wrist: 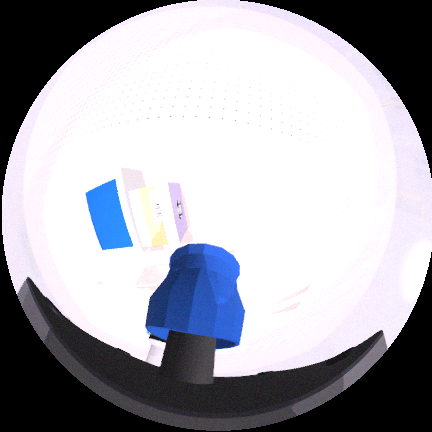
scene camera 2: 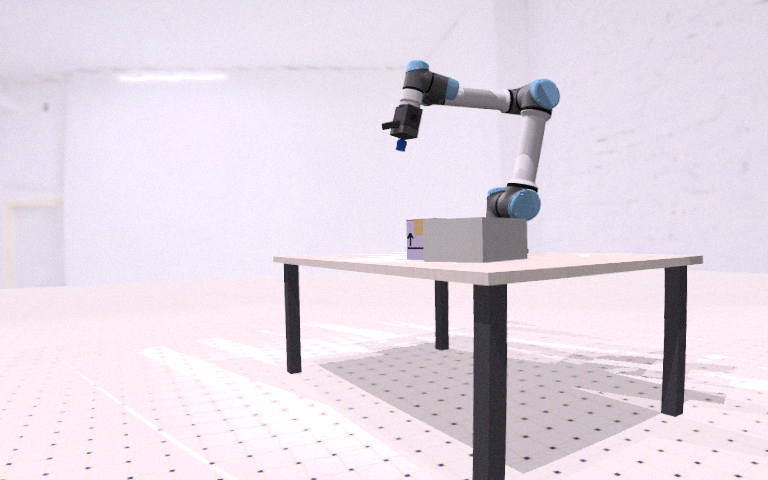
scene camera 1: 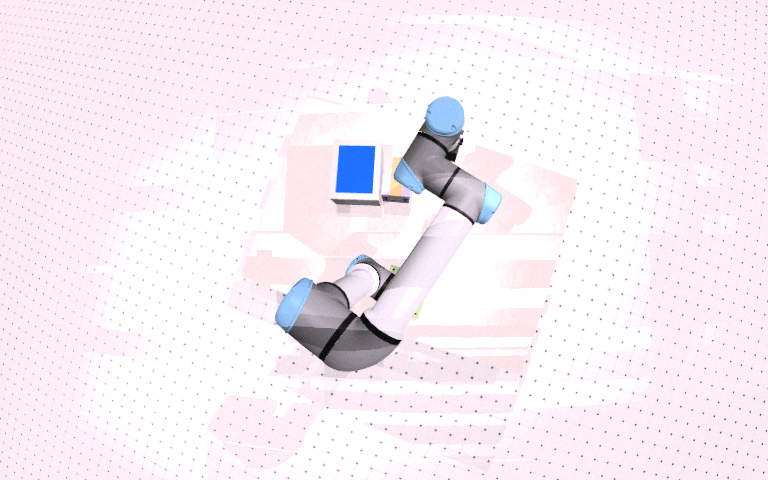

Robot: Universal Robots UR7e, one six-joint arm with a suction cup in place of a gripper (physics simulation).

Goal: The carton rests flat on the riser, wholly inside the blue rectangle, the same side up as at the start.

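Places are measured from the arm's base along level axes (x right, y ahead, z up), in millimetres.
Where they show: hand, its tool point: [wrist: 203, 271] [scene camera 2: 400, 149].
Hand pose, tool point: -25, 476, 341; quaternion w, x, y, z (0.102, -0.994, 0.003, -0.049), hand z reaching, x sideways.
Note:
Things, the pixels of their top centre, and the offset from my tool point, as dx, dy, dz.
- carton, centre of its top: [wrist: 152, 217] [scene camera 2: 436, 219] [scene camera 1: 397, 176] -138, -42, -242
- riser, centre of its top: [scene camera 2: 476, 219] [wrist: 105, 217] [scene camera 1: 355, 168] -309, -59, -249
- blue rectangle, centre of its top: [wrist: 105, 217] [scene camera 1: 355, 168] -309, -59, -249
The carton [scene camera 1: 395, 182] [scene camera 2: 415, 243] [wrist: 152, 215], pale purple with tan tape, stands upright on the table close beside the riser [scene camera 1: 356, 200] [scene camera 2: 453, 240] [wrist: 132, 178]. An arrow on its side points up in scene camera 2. The arm covers part of its top in scene camera 1, and the riser hides part of it in scene camera 2. The blue rectangle [scene camera 1: 355, 169] [wrist: 109, 215] on the riser's top is bare. My gripper [scene camera 2: 400, 147] [wrist: 205, 256], a blue suction cup, is open with nothing on it, high above the table and tilted. The arm hides the cup in scene camera 1.
The table [scene camera 1: 509, 277] [scene camera 2: 385, 266] carries the riser, the carton and the arm's base. The arm's forearm [scene camera 1: 427, 266] [scene camera 2: 484, 98] stretches above the table, to the right of the riser in scene camera 1.

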